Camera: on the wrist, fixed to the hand. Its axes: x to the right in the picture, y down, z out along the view.
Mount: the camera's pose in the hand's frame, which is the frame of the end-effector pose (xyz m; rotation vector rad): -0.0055 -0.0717 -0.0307 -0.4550 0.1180 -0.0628
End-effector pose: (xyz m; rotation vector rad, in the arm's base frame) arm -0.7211 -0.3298 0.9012 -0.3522 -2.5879 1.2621
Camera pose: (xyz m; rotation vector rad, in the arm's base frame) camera -0.7141 -0.3518 0.9759 -0.4067 -2.7363 0.6002
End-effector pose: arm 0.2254 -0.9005 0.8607 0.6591 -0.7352 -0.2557
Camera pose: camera 0.2433 -0.9391 0.7951 0.2616 -0.5183 -0.4230
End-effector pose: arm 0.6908 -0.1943 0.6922 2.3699 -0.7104 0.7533
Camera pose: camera 0.7206 -0.1223 0.6859 1.9114 -0.6718 0.6214
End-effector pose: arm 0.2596 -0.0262 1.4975 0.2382 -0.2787 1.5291
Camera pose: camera 0.3320 -0.0236 1.4682 -0.2004 -0.5098 1.3711
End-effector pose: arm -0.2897 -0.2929 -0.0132 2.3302 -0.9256 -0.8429
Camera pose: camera -0.2409 -0.2359 -0.0352 1.9938 -0.5440 -0.8301
